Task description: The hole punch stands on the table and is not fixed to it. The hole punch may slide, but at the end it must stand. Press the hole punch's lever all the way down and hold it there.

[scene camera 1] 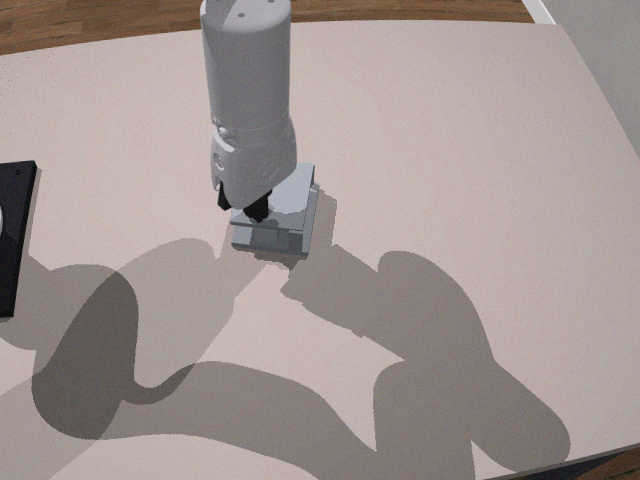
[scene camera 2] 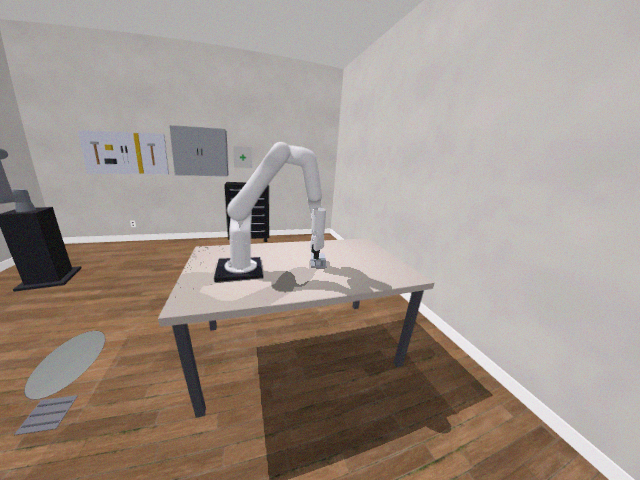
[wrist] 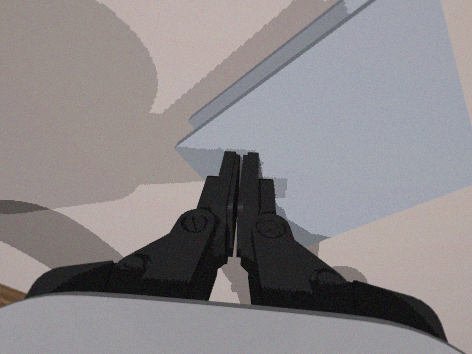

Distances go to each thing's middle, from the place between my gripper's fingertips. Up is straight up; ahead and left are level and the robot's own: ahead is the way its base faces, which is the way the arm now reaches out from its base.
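Hand position relative to the flat lever [scene camera 1: 287,204]: my hand is 1 cm above it, 3 cm short of it and 3 cm to the right of it.
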